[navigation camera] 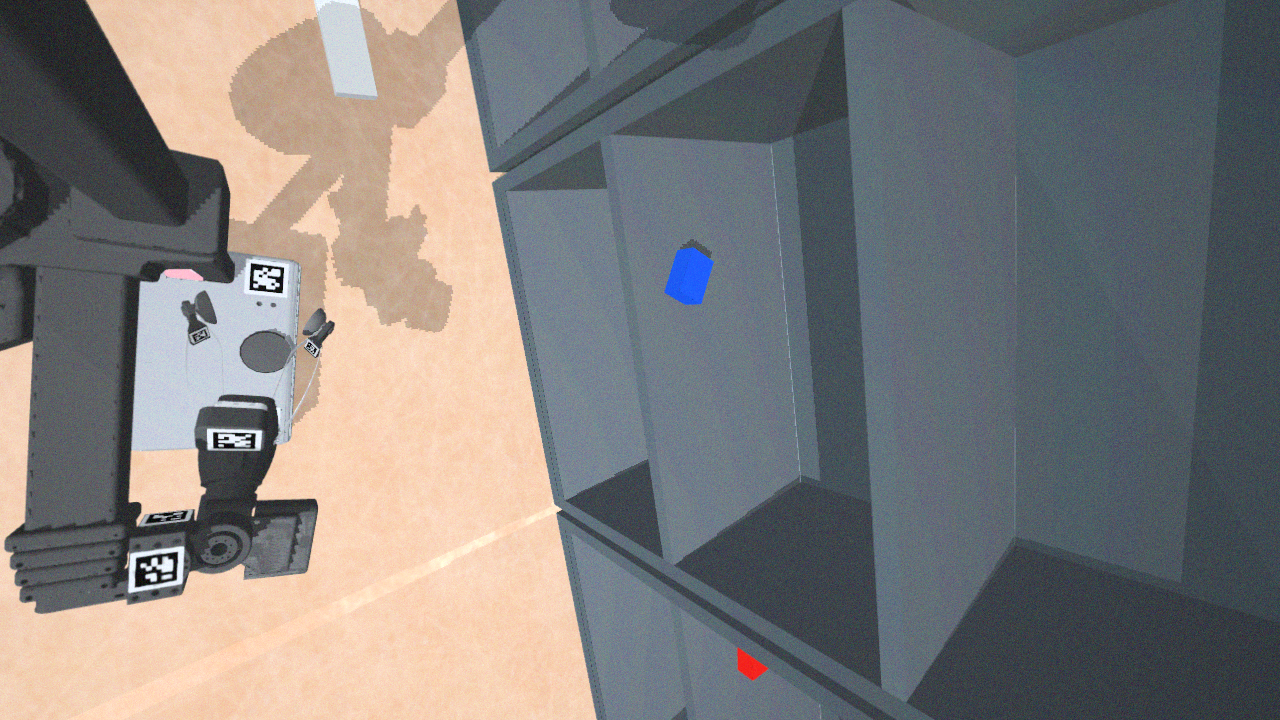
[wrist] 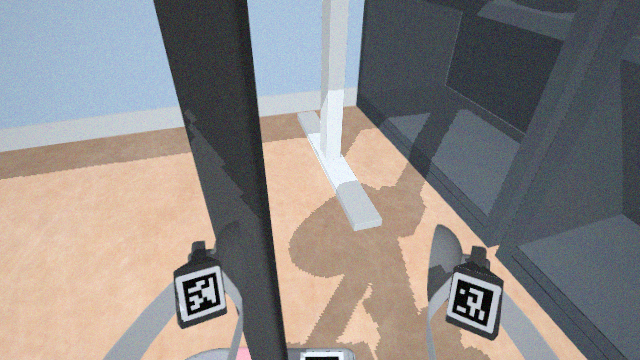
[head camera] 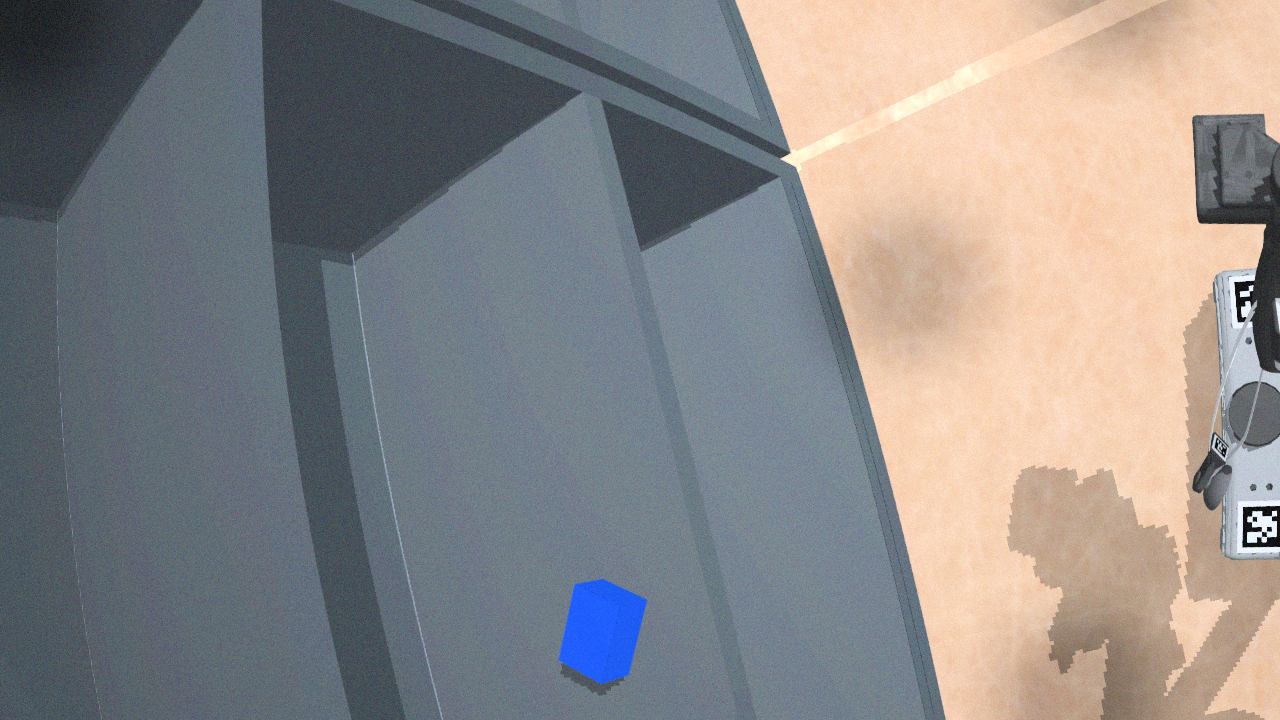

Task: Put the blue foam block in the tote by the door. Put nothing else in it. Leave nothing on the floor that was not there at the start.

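Seen in the pictures: gripper, fingertip midpoint: (navigation camera: 266,302) (wrist: 336,249) (head camera: 1275,508); robot's base at its link origin: (navigation camera: 264,348) (head camera: 1255,413).
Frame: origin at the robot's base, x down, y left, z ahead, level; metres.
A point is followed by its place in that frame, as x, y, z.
The blue foam block (head camera: 601,631) @(-0.578, 0.197, 0.628) (navigation camera: 689,275) @(-0.579, 0.200, 0.625) lies on a board inside the dark grey shelf unit (head camera: 666,358) @(-0.504, -0.079, 0.598) (navigation camera: 641,358) @(-0.528, 0.037, 0.565) (wrist: 540,130), tilted as seen in the head and navigation views. My gripper (navigation camera: 259,315) @(-0.479, 0.078, 0.000) (wrist: 336,249) @(-0.479, 0.078, 0.000) is open, its two fingers wide apart with nothing between them. It is above my base, outside the shelf unit and well apart from the block. In the head view part of the gripper shows at the right edge. The tote and the door do not show in these views.
A red object (navigation camera: 751,664) @(-0.575, -0.652, 0.917) is in the neighbouring shelf bay, partly hidden. A white leg with a flat foot (navigation camera: 347,53) @(-0.026, 0.634, 0.109) (wrist: 332,125) @(-0.156, 0.854, 0.046) stands near the shelf unit and the blue wall (wrist: 90,60) @(-0.299, 1.089, -0.815). My mast (wrist: 225,150) @(-0.521, 0.116, -0.064) crosses the wrist view. My base (navigation camera: 170,402) @(-0.160, -0.089, -0.117) is beside the shelf unit.
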